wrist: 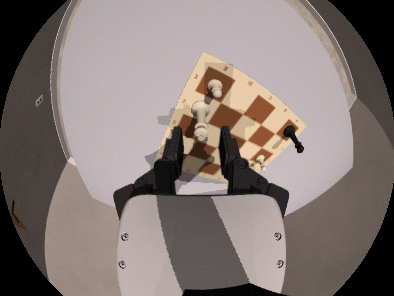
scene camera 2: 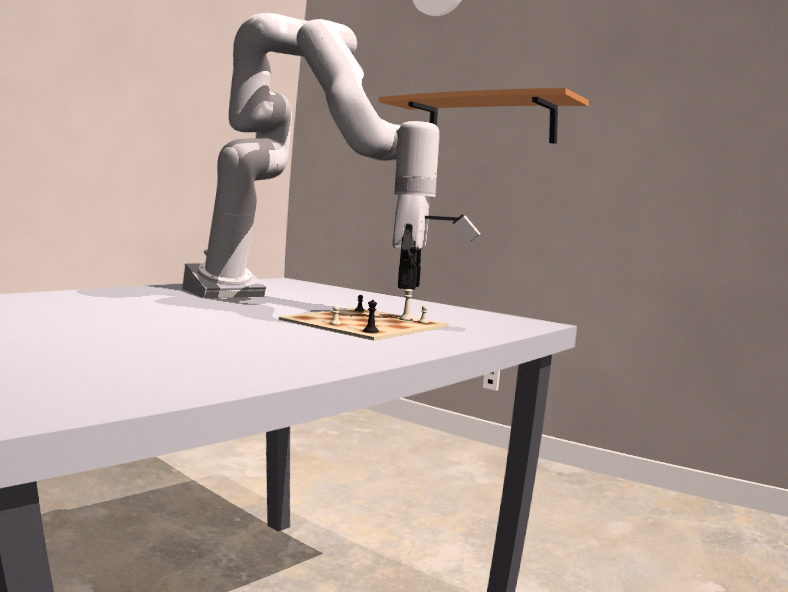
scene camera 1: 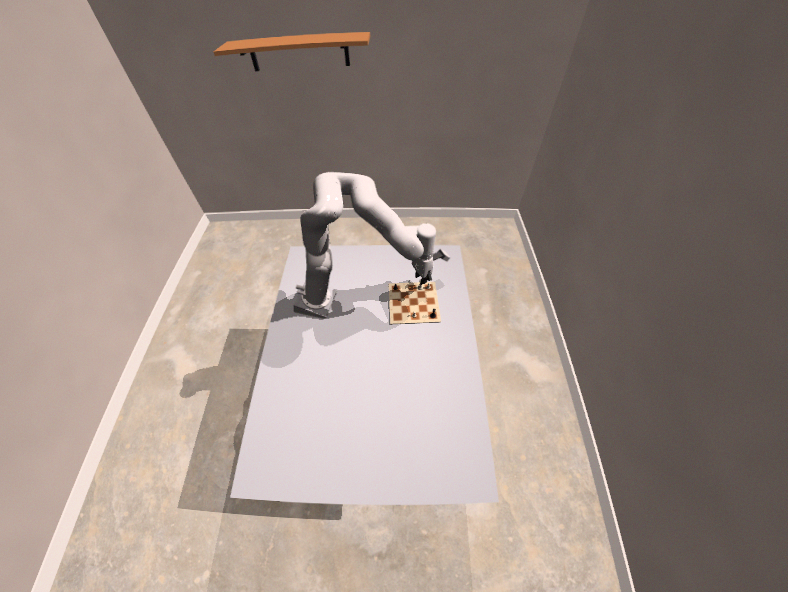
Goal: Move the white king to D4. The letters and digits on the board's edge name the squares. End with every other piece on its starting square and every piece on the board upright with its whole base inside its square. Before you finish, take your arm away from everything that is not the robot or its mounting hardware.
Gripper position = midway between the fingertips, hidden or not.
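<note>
Chessboard (scene camera 2: 353, 322), visible also at (wrist: 256, 117) and (scene camera 1: 405, 300). Gripper (wrist: 201, 136) visible.
</note>
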